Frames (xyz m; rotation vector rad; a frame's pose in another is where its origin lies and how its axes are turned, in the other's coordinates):
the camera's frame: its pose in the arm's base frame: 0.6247 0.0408 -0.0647 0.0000 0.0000 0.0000
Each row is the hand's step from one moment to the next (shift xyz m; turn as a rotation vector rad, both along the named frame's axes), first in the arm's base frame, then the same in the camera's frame.
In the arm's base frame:
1: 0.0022 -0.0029 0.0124 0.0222 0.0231 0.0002
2: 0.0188 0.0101 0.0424 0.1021 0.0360 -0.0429
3: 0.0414 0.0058 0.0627 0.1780 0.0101 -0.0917
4: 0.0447 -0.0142 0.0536 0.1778 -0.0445 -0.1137
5: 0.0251 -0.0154 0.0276 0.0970 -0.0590 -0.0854
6: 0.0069 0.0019 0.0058 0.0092 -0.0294 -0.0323
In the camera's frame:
1: 0.0022 -0.0029 0.0124 0.0222 0.0231 0.0002
2: 0.0188 0.0101 0.0424 0.1021 0.0360 -0.0429
3: 0.0414 0.0058 0.0627 0.1780 0.0101 -0.0917
4: 0.0447 -0.0142 0.0536 0.1778 -0.0445 -0.1137
5: 0.0251 -0.0154 0.0276 0.0970 -0.0590 -0.0854
6: 0.0069 0.0019 0.0058 0.0092 -0.0294 -0.0323

